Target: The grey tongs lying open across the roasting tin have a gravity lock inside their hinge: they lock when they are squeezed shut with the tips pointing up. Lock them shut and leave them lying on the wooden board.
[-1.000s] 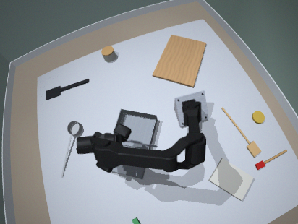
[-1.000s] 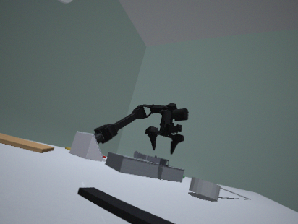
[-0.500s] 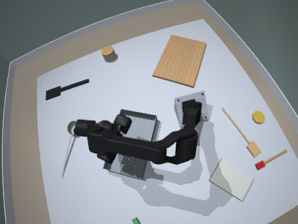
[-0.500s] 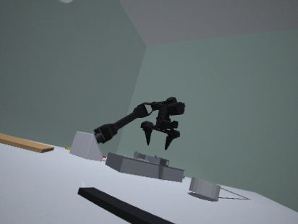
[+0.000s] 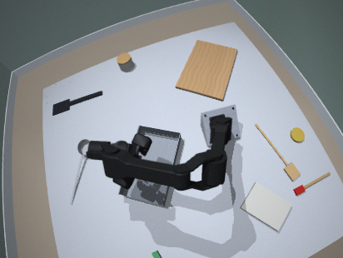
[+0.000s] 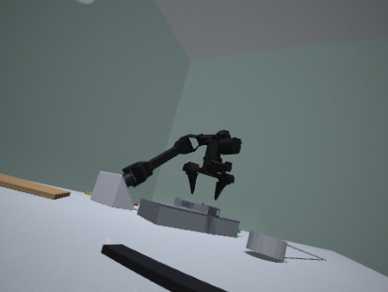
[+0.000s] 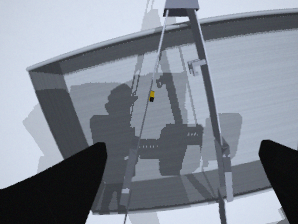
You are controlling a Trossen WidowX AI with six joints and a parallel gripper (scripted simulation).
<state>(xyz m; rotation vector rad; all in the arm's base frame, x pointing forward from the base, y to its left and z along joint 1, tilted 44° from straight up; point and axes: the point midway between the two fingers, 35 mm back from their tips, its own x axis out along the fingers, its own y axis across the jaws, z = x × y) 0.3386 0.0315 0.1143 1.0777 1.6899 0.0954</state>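
My gripper tip is 80 mm above the grey roasting tin, 30 mm past it and 20 mm to the left of it. Round my gripper tip: black spatula 460 mm to the right, 340 mm ahead, 110 mm below; then lidded jar 610 mm to the right, 80 mm below, 10 mm ahead; then white block 440 mm behind, 270 mm to the left, 100 mm below.
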